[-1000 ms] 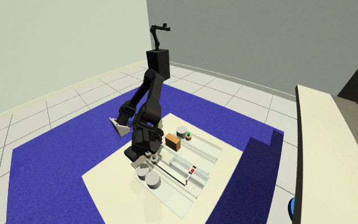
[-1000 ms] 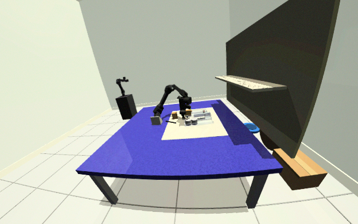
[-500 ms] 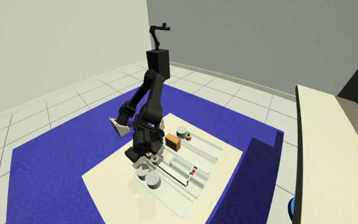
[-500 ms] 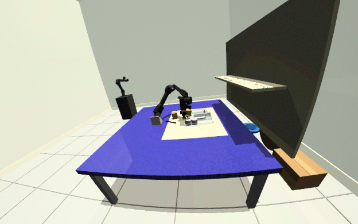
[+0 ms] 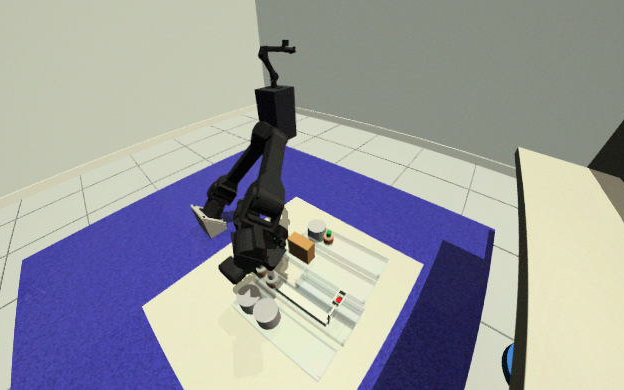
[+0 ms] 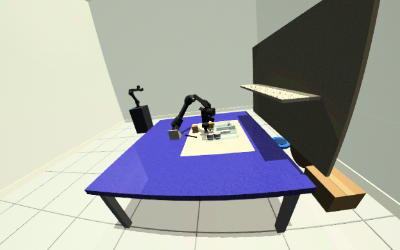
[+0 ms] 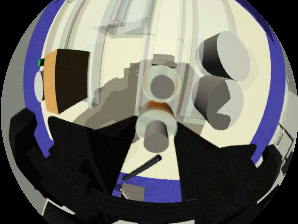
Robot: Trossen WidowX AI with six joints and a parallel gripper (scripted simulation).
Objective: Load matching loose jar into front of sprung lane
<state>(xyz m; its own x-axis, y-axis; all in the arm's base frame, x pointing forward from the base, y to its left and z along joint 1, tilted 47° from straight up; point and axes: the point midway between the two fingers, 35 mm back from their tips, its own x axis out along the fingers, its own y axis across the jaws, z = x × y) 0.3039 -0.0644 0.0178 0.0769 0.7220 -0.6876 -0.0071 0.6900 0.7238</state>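
The brown box is 40 mm ahead of my gripper tip, 130 mm to the left of it and 10 mm below it. Also, from my gripper tip: thin dark upright post: 160 mm behind, 10 mm to the left, 40 mm below; red-topped item: 220 mm ahead, 40 mm to the left, 20 mm above.
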